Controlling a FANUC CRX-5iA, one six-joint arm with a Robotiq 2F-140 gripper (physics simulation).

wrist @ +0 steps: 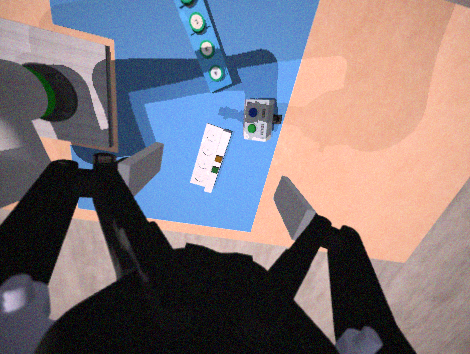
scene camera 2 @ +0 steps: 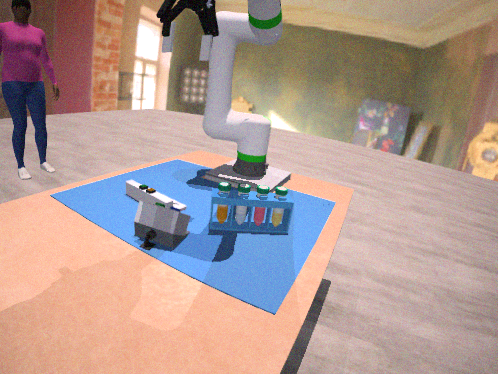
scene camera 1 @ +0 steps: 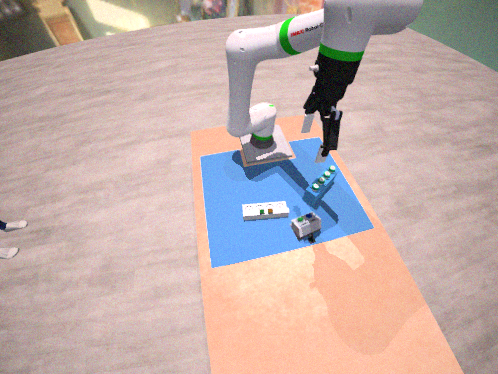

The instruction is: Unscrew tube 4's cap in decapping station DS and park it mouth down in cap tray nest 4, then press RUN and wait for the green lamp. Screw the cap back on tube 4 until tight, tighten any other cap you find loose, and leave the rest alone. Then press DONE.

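Places are measured from the arm's base along level axes (x ahead, y up, z right), in metres.
Pixels of known places: gripper, between the fingertips: [wrist: 222,172] [scene camera 2: 186,56] [scene camera 1: 311,146]; arm's base, origin of its link: [wrist: 48,94] [scene camera 2: 249,170] [scene camera 1: 261,140].
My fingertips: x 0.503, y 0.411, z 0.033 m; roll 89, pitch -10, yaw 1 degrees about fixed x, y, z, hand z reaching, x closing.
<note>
Ahead of a thing's pixels: the offset from my fingertips to its top centre. "pt": to the spot under its first point. Level surfaces: height alone.
My gripper [scene camera 1: 314,140] [scene camera 2: 186,46] [wrist: 222,172] is open and empty, high above the mat. The blue tube rack {pt dz -0.111, dx +0.003, dy -0.371 m} [scene camera 1: 313,198] [scene camera 2: 250,231] [wrist: 223,83] stands upright, holding several tubes with green-and-white caps in a row. The orange tube {pt dz -0.136, dx -0.019, dy -0.400 m} [scene camera 2: 222,214] and yellow tube {pt dz -0.272, dx -0.090, dy -0.399 m} [scene camera 2: 277,217] stand at its two ends. Tube numbers and cap tightness cannot be read. The white cap tray {dz +0.120, dx -0.043, dy -0.386 m} [scene camera 1: 250,215] [scene camera 2: 137,192] [wrist: 212,141] shows round nest outlines and no cap. The button box {dz -0.027, dx +0.103, dy -0.355 m} [scene camera 1: 306,229] [scene camera 2: 156,218] [wrist: 262,135] has a green button {dz -0.002, dx +0.082, dy -0.364 m} [scene camera 1: 300,219] [wrist: 252,128] and a blue button {dz -0.047, dx +0.079, dy -0.364 m} [scene camera 1: 309,215] [wrist: 253,112].
The blue mat {dy -0.439 m} [scene camera 1: 225,240] [scene camera 2: 265,285] [wrist: 235,215] lies on the orange table {dy -0.442 m} [scene camera 1: 260,325] [scene camera 2: 65,320] [wrist: 370,190]. A green block {pt dz +0.145, dx -0.014, dy -0.387 m} [scene camera 1: 262,212] [wrist: 215,170] and an amber block {pt dz +0.108, dx -0.007, dy -0.387 m} [scene camera 1: 270,211] [wrist: 218,159] sit on the tray's side. A person [scene camera 2: 25,65] stands beyond the table.
</note>
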